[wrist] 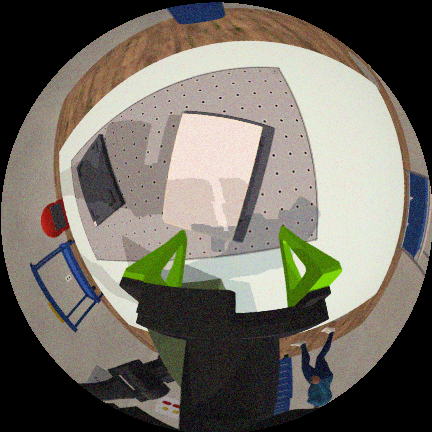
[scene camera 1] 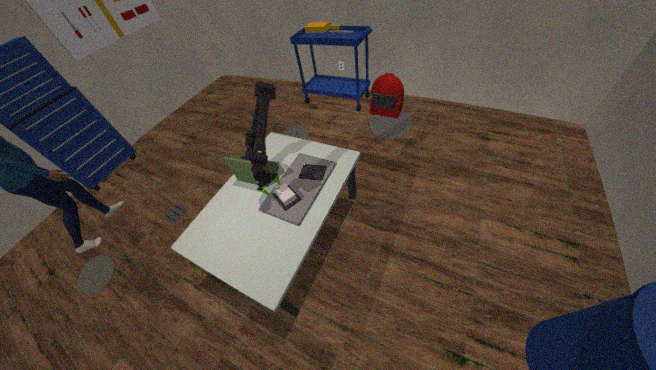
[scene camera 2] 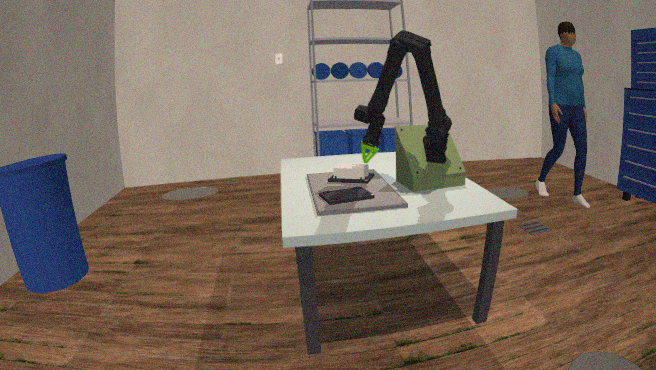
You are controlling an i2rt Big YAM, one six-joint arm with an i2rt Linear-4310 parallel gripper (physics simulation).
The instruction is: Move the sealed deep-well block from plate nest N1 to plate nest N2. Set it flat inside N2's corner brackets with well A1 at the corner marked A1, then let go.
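Places are measured from the arm's base along level axes (x back, y left, z down), in millimetres.
Pixels of known places: gripper, between the fingertips: [wrist: 232, 232] [scene camera 1: 274, 190] [scene camera 2: 364, 161]; arm's base, origin of its link: [scene camera 2: 434, 150].
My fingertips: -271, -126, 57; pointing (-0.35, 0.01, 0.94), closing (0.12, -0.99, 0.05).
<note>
For each thing: its top centre in the pictures, then the offset to it from my fingertips, as dx, dy, dz. Level surfaces: height alone.
- sealed deep-well block, centre of its top: [wrist: 206, 174] [scene camera 2: 351, 166] [scene camera 1: 284, 192] -58, +17, +13
- dark plate nest, centre of its top: [wrist: 212, 173] [scene camera 2: 351, 173] [scene camera 1: 285, 195] -58, +16, +45
- dark nest, centre of its top: [wrist: 90, 182] [scene camera 2: 346, 192] [scene camera 1: 312, 170] -112, +261, +49
- white table, height of its surface: dz +79
The sealed deep-well block [scene camera 1: 285, 193] [scene camera 2: 351, 171] [wrist: 215, 165], pale with a pinkish-white top, sits in a dark plate nest [scene camera 2: 350, 180] [wrist: 255, 190]. The other dark nest [scene camera 1: 313, 172] [scene camera 2: 346, 195] [wrist: 100, 180] holds no block. Nest labels and the A1 mark are not readable. My gripper [scene camera 1: 271, 186] [scene camera 2: 367, 162] [wrist: 232, 232] is open, with nothing between its green fingers. Its tips are above and near the block's arm-side end; in the wrist view the block lies ahead of them, slightly left of their midline. The block's lower sides are mostly hidden there.
Both nests stand on a grey perforated board [scene camera 1: 295, 217] [scene camera 2: 390, 200] [wrist: 295, 150] on the white table [scene camera 1: 240, 250] [scene camera 2: 450, 212] [wrist: 360, 175]. A green sloped housing [scene camera 1: 240, 170] [scene camera 2: 412, 165] stands by the arm's base. A person [scene camera 1: 25, 172] [scene camera 2: 565, 80] [wrist: 319, 385] is beyond the table.
</note>
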